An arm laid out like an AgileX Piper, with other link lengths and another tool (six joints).
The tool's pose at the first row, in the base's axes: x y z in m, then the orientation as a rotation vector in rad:
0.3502 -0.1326 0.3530 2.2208 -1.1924 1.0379
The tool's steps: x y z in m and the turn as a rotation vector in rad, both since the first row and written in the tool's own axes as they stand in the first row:
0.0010 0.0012 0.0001 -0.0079 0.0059 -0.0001
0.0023 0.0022 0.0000 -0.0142 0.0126 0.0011
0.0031 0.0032 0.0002 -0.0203 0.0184 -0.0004
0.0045 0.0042 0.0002 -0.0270 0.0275 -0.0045
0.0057 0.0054 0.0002 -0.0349 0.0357 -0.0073
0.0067 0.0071 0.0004 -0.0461 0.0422 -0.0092
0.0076 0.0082 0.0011 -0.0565 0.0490 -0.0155
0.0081 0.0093 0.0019 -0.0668 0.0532 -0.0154
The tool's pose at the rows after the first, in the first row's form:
0.3496 -0.1339 0.3537 2.2103 -1.1919 1.0372
0.3492 -0.1350 0.3548 2.1999 -1.1921 1.0392
0.3487 -0.1361 0.3553 2.1913 -1.1894 1.0393
0.3484 -0.1374 0.3564 2.1808 -1.1823 1.0412
0.3478 -0.1387 0.3573 2.1695 -1.1774 1.0416
0.3468 -0.1403 0.3580 2.1567 -1.1752 1.0381
0.3465 -0.1418 0.3582 2.1460 -1.1674 1.0338
0.3461 -0.1432 0.3581 2.1349 -1.1683 1.0295

